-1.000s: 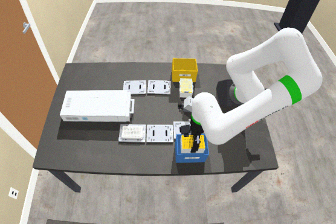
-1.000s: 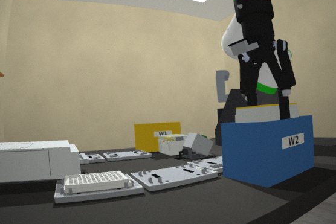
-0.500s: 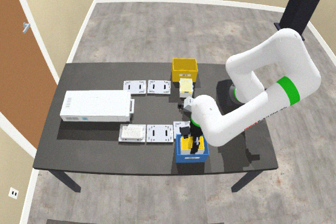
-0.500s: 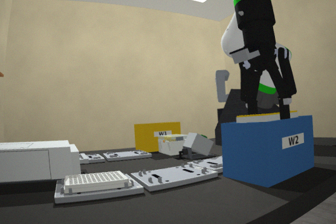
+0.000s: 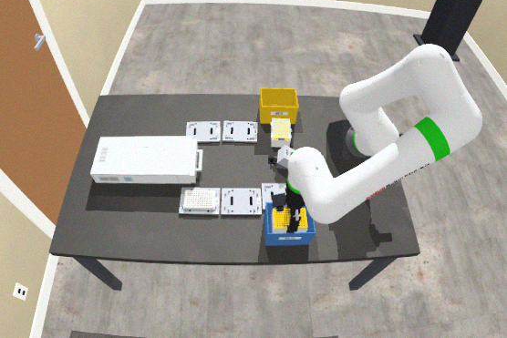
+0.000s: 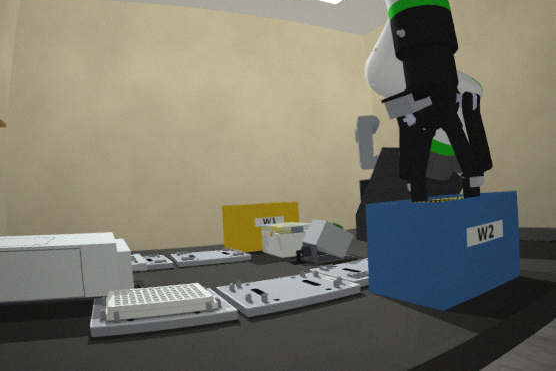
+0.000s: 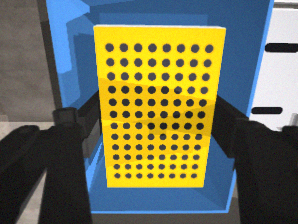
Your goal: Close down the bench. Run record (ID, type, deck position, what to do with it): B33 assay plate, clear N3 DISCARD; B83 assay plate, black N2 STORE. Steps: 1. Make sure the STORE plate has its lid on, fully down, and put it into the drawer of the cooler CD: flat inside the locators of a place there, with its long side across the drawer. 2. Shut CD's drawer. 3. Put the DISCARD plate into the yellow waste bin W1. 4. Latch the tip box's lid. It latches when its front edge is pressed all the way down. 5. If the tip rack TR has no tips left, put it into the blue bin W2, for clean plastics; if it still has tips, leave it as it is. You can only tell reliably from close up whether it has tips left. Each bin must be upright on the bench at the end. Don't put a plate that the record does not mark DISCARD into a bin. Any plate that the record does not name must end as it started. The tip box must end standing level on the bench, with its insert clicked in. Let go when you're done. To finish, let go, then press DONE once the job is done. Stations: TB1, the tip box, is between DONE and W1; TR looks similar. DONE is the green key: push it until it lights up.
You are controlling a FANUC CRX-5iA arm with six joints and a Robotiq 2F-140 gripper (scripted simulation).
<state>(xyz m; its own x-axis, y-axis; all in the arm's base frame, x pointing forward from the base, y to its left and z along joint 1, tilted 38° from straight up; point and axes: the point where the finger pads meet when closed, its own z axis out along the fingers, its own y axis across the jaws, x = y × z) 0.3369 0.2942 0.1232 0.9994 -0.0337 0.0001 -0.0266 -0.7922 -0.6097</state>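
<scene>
Now: hand 10 mm to the left of the tip rack TR, 10 mm past it and 10 mm above it. Round my hand: blue bin W2: 70 mm below; DONE key block: 330 mm to the right, 50 mm below, 40 mm behind; nest N3: 180 mm ahead, 140 mm to the right, 100 mm below.
</scene>
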